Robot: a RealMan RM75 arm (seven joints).
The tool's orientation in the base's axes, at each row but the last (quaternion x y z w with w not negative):
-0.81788 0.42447 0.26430 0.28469
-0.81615 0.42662 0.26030 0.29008
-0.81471 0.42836 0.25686 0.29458
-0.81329 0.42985 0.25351 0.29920
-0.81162 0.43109 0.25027 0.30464
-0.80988 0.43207 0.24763 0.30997
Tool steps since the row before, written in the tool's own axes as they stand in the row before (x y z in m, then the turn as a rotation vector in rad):
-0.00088 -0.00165 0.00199 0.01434 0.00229 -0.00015
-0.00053 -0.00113 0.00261 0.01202 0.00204 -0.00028
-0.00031 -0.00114 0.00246 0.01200 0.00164 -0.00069
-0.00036 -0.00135 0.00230 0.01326 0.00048 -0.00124
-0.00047 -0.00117 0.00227 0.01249 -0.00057 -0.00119
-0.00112 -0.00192 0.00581 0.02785 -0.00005 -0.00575
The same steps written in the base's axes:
0.00057 0.00264 -0.00040 0.00526 -0.00900 -0.01011
0.00023 0.00263 -0.00118 0.00434 -0.00770 -0.00840
0.00040 0.00242 -0.00120 0.00473 -0.00780 -0.00800
0.00061 0.00243 -0.00099 0.00644 -0.00835 -0.00815
0.00043 0.00239 -0.00092 0.00694 -0.00743 -0.00738
0.00030 0.00561 -0.00268 0.01484 -0.01931 -0.01468

